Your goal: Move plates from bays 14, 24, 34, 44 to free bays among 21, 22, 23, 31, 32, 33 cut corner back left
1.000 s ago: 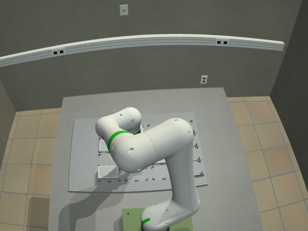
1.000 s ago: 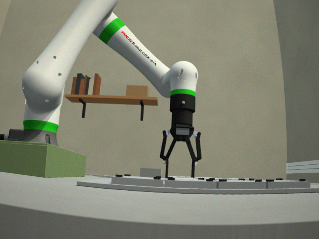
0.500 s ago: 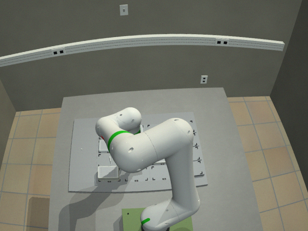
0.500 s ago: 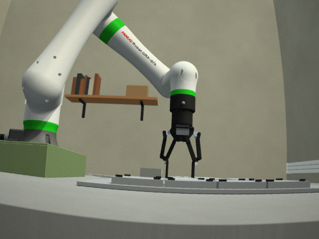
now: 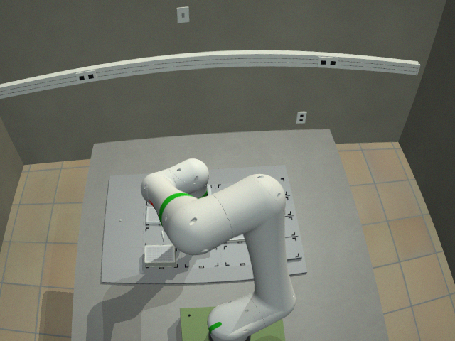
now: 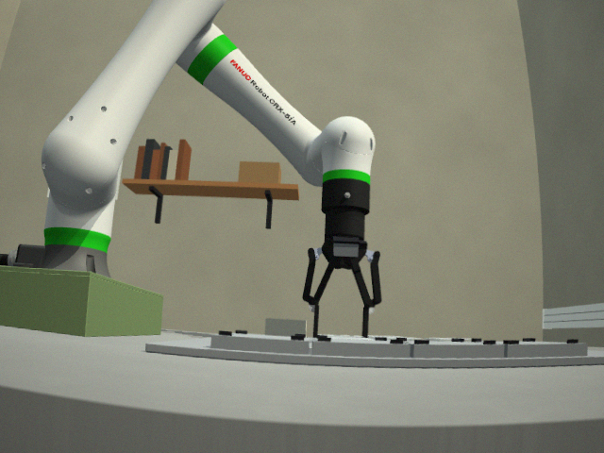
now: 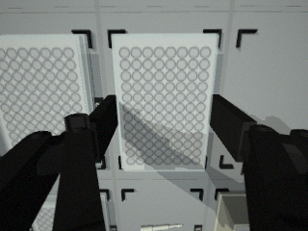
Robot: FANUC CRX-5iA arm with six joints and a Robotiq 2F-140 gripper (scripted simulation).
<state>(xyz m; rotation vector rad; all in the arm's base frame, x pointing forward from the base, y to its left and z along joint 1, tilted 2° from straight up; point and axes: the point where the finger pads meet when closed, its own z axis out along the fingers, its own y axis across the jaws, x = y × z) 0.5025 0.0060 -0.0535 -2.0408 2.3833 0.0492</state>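
Right now the white scrap is 20 mm ahead of my hand and 30 mm below it. The rest, counted from my hand: thin white stick: 20 mm ahead, 150 mm to the left, 30 mm below; sealed deep-well block: 80 mm behind, 180 mm to the left, 10 mm below; sealed 96-well plate: 130 mm ahead, 150 mm to the left, 20 mm below.
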